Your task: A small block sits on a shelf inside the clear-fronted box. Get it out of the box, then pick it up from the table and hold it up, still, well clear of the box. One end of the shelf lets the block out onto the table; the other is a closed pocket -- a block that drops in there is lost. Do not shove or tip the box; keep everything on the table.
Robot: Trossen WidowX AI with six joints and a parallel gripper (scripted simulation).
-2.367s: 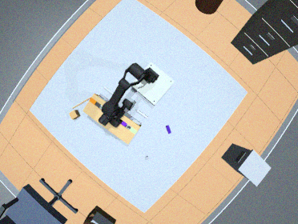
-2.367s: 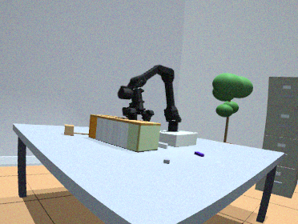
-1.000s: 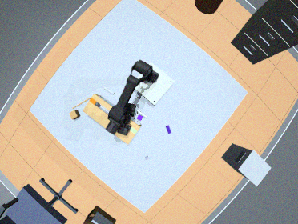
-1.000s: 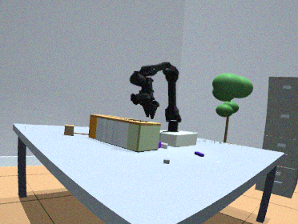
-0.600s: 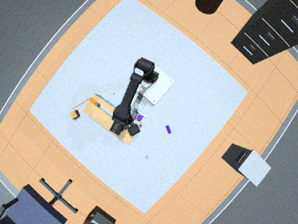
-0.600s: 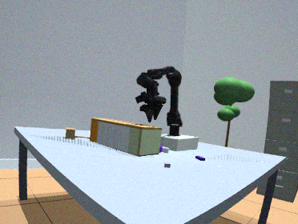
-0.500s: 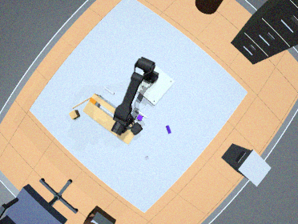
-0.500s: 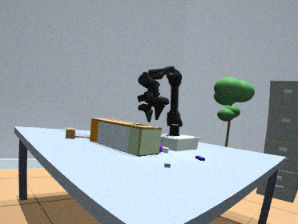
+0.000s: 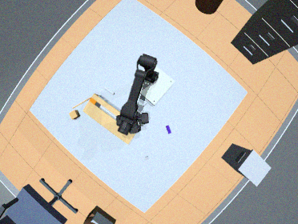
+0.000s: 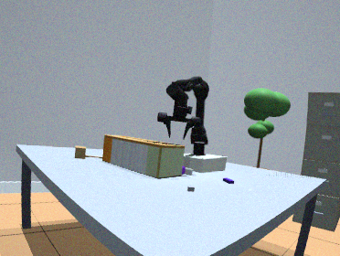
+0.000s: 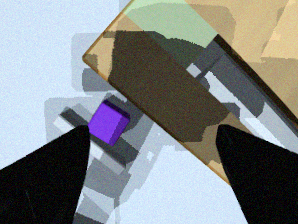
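The purple block is 140 mm below my gripper tip, 40 mm behind it and 10 mm to the left of it. Round my gripper tip: clear-fronted box (140 mm to the right, 90 mm below, 40 mm ahead).
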